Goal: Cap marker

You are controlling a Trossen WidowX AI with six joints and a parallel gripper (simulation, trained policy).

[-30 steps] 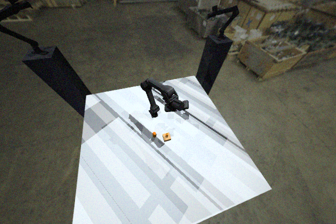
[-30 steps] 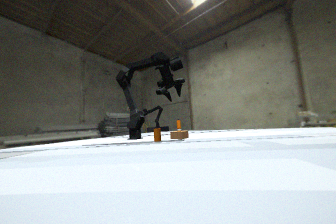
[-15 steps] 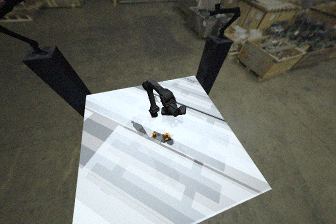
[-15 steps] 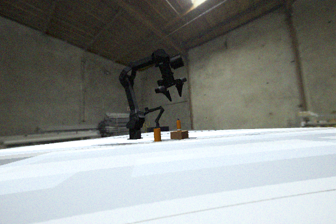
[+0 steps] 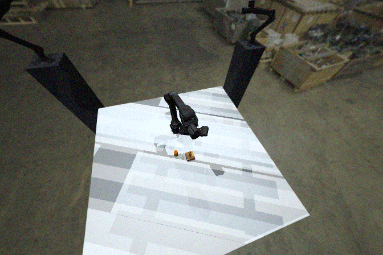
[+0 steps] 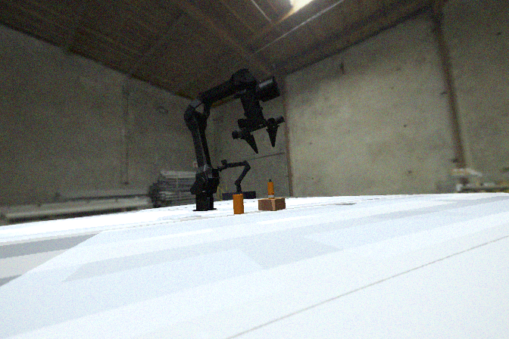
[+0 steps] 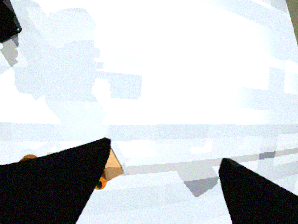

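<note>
The orange cap lies 180 mm below my gripper tip, 160 mm to the right of it and 10 mm ahead of it. Round my gripper tip: tan holder block 190 mm below, 70 mm to the right, 50 mm ahead; orange marker 130 mm below, 70 mm to the right, 50 mm ahead.
</note>
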